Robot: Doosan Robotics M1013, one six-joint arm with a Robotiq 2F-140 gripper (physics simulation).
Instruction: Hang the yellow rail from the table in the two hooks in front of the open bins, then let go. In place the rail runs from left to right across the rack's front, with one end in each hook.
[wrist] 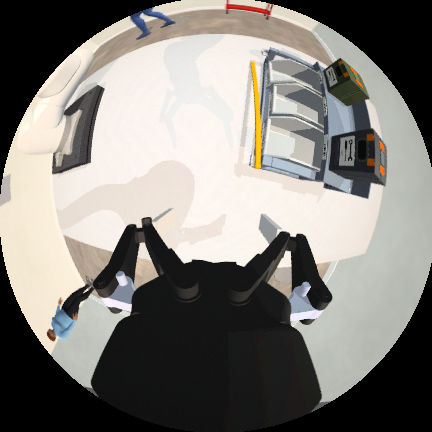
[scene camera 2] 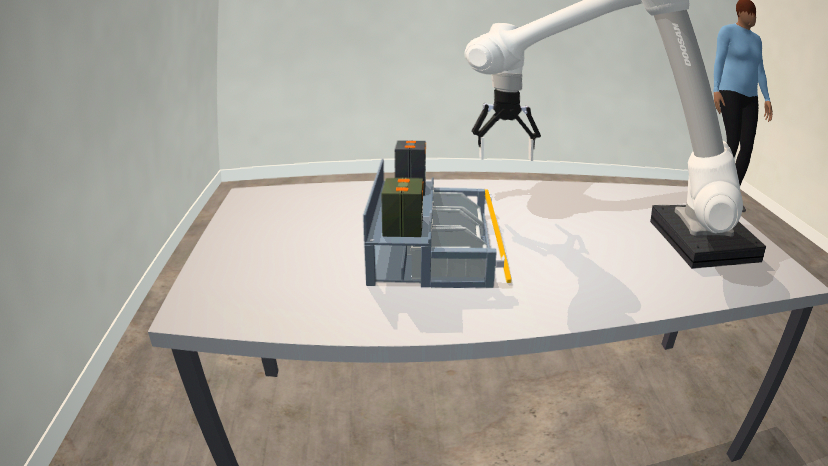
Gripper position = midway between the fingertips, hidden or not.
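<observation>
My gripper (scene camera 2: pixel 506 158) is visible, and the wrist view shows the gripper (wrist: pixel 216 218) as well. Present also: a grey bin (wrist: pixel 286 70) and a grey bin (scene camera 2: pixel 441 218).
</observation>
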